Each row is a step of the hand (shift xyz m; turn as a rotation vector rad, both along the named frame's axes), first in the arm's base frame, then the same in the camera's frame.
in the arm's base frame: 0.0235 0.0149 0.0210 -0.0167 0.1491 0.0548
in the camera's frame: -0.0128 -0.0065 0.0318 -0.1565 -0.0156 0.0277
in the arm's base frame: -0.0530 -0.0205 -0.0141 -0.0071 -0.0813 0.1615
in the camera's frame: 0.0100 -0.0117 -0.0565 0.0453 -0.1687 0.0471
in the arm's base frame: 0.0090 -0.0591 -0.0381 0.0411 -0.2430 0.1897
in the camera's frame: 0.0657 0.0217 -0.0154 0.2054 -0.2196 0.0795
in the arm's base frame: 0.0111 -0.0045 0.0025 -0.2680 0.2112 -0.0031
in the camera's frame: 0.0064 0.0005 0.0104 -0.2630 -0.0369 -0.2143
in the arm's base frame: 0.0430 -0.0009 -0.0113 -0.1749 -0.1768 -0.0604
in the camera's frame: 0.0130 0.0252 0.0343 0.1397 -0.0551 -0.2072
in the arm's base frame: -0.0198 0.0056 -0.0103 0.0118 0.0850 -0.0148
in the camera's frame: -0.0080 0.0036 -0.0213 -0.0756 0.0400 0.0166
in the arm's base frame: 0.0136 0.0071 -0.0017 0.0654 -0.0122 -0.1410
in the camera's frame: -0.0033 0.0083 0.0126 0.0535 0.1464 0.0008
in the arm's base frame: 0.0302 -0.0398 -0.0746 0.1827 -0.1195 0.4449
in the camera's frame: 0.0591 0.0671 -0.0082 0.0719 -0.3650 0.3274
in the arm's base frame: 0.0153 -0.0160 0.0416 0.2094 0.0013 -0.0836
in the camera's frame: 0.0109 -0.0360 0.0283 0.0631 0.1500 0.1561
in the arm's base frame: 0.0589 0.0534 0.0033 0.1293 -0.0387 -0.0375
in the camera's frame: -0.0379 0.0322 0.0621 0.0740 0.0695 0.0966
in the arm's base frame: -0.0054 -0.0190 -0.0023 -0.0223 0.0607 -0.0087
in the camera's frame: 0.0173 -0.0049 -0.0085 -0.0614 0.0159 -0.0152
